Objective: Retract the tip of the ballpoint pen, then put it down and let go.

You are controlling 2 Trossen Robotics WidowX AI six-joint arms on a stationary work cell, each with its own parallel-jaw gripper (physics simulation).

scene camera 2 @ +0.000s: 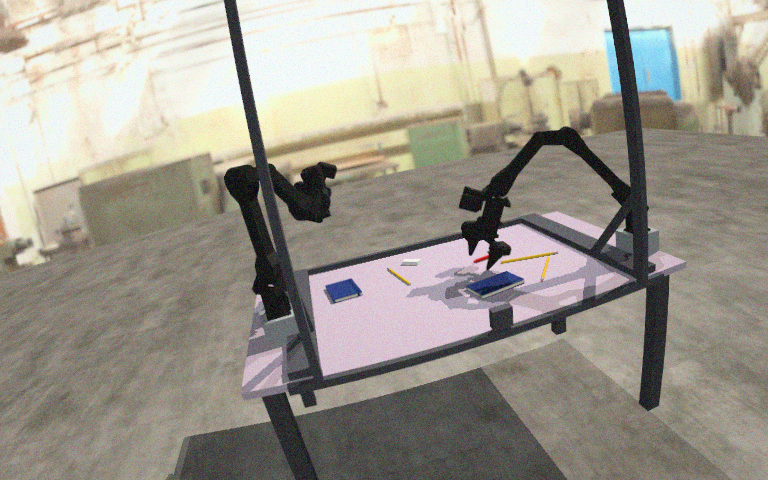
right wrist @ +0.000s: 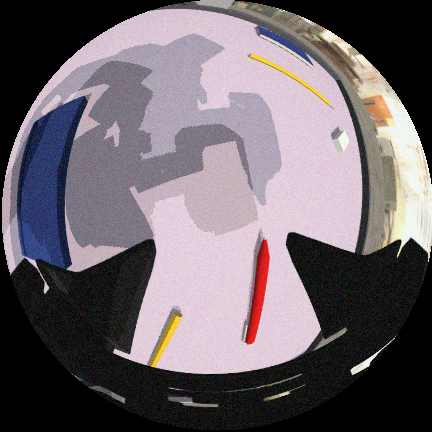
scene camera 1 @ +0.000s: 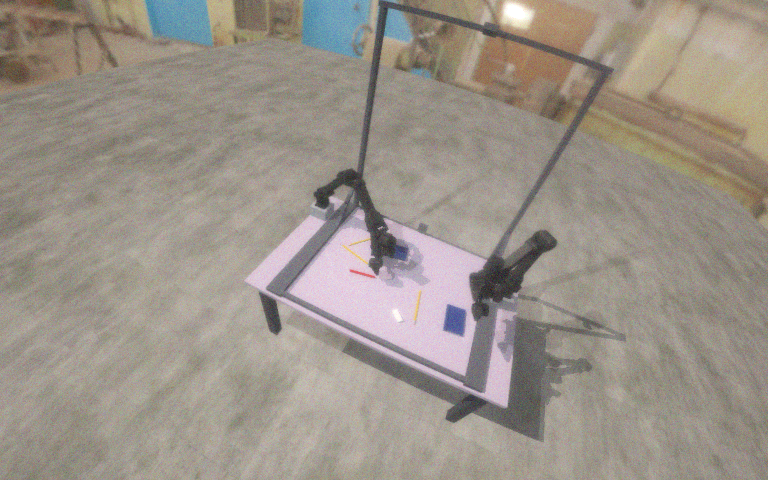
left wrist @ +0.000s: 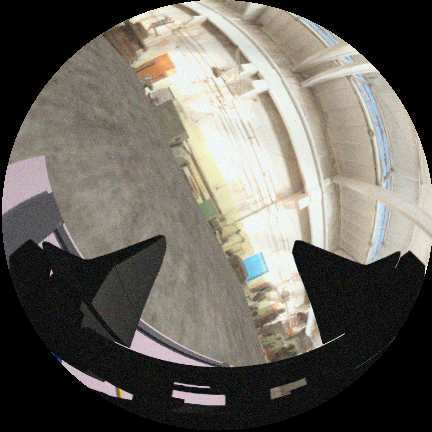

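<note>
The red ballpoint pen lies flat on the pale table. In the right wrist view its tapered end points up the picture, with a small grey bit at that end; I cannot tell whether this is tip or shadow. My right gripper is open and empty, low over the table near the pen. In the right wrist view the pen shows between the two fingers, closer to the right-hand one. My left gripper is open and empty, raised well above the table and away from the pen.
A yellow pencil lies near the pen, another beside it, a third farther off. Blue books and a white eraser lie on the table.
</note>
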